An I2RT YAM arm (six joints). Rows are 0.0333 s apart.
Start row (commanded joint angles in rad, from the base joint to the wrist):
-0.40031, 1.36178, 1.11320, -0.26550, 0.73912, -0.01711
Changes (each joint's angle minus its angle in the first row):
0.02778, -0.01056, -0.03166, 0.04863, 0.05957, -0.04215
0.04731, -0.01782, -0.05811, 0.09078, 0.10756, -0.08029
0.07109, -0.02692, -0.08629, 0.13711, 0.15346, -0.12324
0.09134, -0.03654, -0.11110, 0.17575, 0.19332, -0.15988
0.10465, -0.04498, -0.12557, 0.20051, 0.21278, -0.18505
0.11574, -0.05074, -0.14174, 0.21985, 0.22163, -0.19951
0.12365, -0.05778, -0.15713, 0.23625, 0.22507, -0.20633
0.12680, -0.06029, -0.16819, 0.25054, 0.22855, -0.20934
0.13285, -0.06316, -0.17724, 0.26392, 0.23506, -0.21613
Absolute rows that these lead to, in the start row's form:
-0.37253, 1.35122, 1.08154, -0.21687, 0.79869, -0.05926
-0.35300, 1.34396, 1.05509, -0.17472, 0.84668, -0.09740
-0.32922, 1.33486, 1.02691, -0.12839, 0.89258, -0.14035
-0.30897, 1.32524, 1.00210, -0.08975, 0.93244, -0.17699
-0.29566, 1.31680, 0.98763, -0.06499, 0.95190, -0.20216
-0.28457, 1.31104, 0.97146, -0.04565, 0.96075, -0.21662
-0.27666, 1.30400, 0.95607, -0.02925, 0.96419, -0.22344
-0.27351, 1.30149, 0.94501, -0.01496, 0.96767, -0.22645
-0.26746, 1.29862, 0.93596, -0.00158, 0.97418, -0.23324

